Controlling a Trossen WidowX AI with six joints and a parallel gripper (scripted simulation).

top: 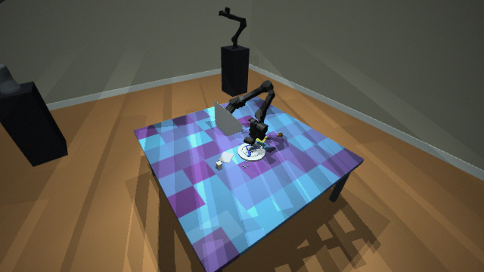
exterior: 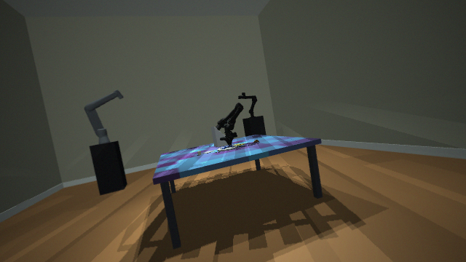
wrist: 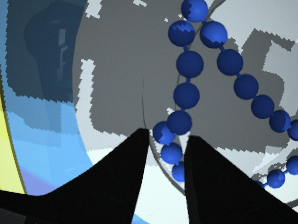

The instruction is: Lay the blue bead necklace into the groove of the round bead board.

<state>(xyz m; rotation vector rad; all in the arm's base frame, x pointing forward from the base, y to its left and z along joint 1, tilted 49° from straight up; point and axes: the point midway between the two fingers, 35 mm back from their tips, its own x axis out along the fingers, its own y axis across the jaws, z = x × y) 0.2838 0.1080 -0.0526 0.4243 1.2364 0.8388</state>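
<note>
Right now my gripper tip is 5 cm to the left of the round white bead board, 4 cm short of it and 1 cm above it. Also, from my gripper tip: cream cube 32 cm to the right, 3 cm ahead; yellow patch 12 cm to the left, 6 cm behind, 2 cm below; flat grey square 23 cm to the right, 2 cm below, 2 cm behind.
</note>
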